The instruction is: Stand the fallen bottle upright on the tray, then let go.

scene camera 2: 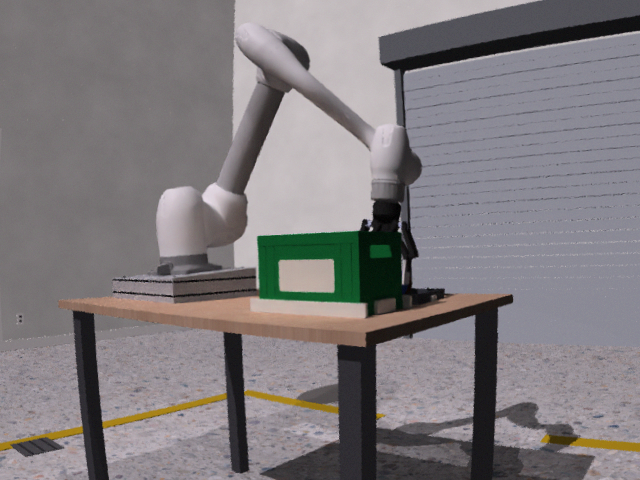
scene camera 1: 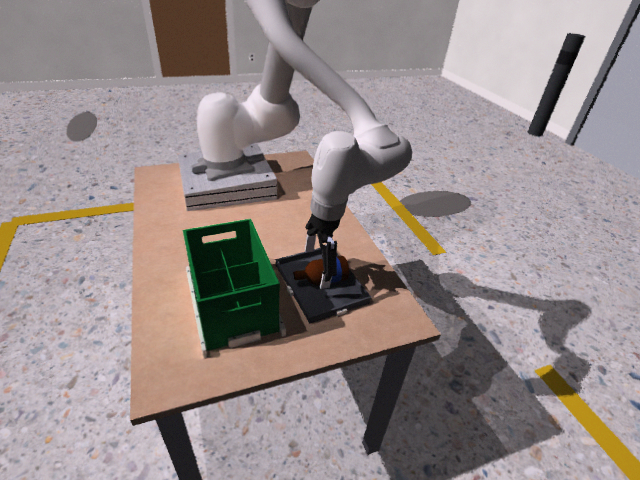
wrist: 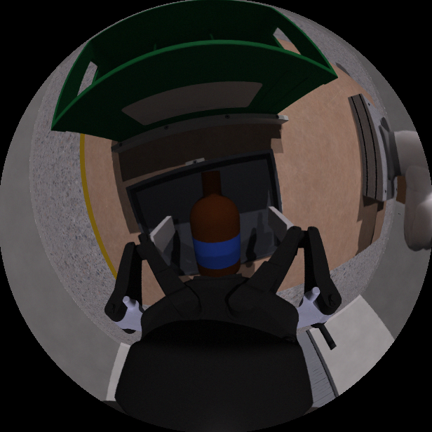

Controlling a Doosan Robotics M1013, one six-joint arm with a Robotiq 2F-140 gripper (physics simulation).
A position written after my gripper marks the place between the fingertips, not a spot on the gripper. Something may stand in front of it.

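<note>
Scene camera 2 gives me a sight of my gripper (scene camera 2: 381, 281). The gripper is visible in scene camera 1 (scene camera 1: 316, 268) too, and so is a brown bottle (scene camera 1: 313, 272). As for the wrist, I find the gripper in the wrist view (wrist: 219, 219) as well.
</note>
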